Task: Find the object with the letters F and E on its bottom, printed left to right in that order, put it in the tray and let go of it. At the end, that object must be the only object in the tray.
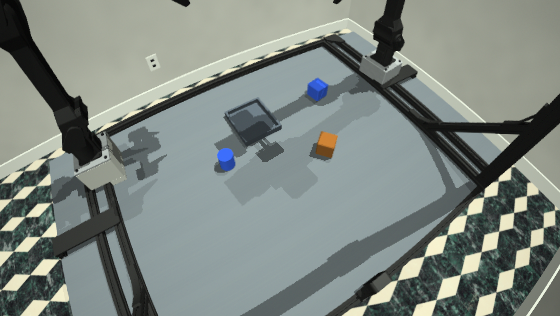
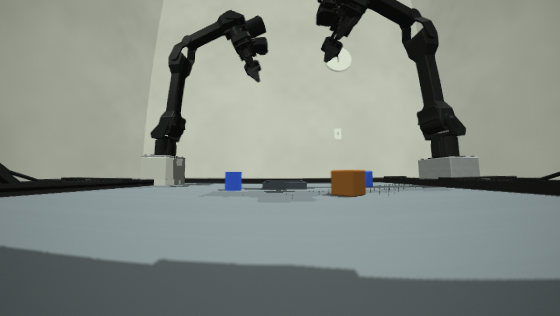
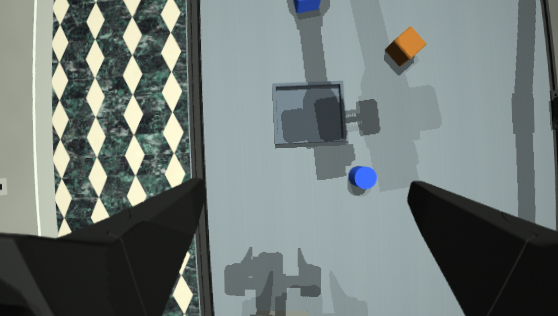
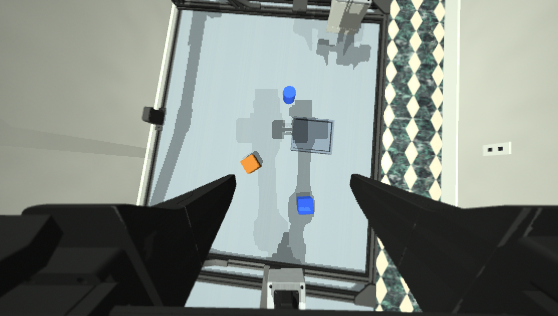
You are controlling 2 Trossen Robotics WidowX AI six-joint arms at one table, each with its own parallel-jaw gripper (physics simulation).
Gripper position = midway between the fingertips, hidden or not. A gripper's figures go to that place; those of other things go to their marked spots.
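My left gripper [image 3: 307, 189], 0.11 m from the lens. Grey square tray [image 3: 304, 112], 0.50 m from the lens. Orange cube [image 3: 409, 43], 0.55 m from the lens.
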